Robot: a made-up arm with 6 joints.
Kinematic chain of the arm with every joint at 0, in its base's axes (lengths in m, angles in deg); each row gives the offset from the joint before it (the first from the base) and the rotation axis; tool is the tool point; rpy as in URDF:
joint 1: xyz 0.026 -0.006 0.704 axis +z
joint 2: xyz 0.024 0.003 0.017 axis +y
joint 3: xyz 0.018 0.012 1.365 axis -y
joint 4: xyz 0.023 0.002 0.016 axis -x
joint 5: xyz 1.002 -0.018 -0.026 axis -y
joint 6: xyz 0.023 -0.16 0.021 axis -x
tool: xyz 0 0.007 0.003 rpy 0.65 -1.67 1.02
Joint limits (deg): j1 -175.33..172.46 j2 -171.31..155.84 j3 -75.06..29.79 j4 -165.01..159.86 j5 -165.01..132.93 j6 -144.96..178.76
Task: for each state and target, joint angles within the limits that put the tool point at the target. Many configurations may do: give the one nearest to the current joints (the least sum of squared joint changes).
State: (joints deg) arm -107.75 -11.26 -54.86 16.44 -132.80 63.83
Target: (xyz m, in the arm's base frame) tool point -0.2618 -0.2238 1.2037
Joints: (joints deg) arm -116.01 -11.54 -69.06 14.16 -132.56 63.82
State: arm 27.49 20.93 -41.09 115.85 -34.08 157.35
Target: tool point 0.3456 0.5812 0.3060
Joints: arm 53.50 71.02 -66.98 121.96 -33.21 157.74
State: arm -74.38 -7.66 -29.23 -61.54 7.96 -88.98
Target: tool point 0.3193 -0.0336 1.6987
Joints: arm -13.17 -35.65 -34.47 -98.47 4.62 -89.79
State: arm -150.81 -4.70 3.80 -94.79 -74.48 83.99
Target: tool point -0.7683 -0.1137 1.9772
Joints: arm -175.33 -12.52 -8.06 -84.04 -73.55 84.08
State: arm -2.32 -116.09 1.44 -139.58 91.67 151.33
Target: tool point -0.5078 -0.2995 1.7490
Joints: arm 40.50 -78.11 -24.93 -124.70 89.93 151.10
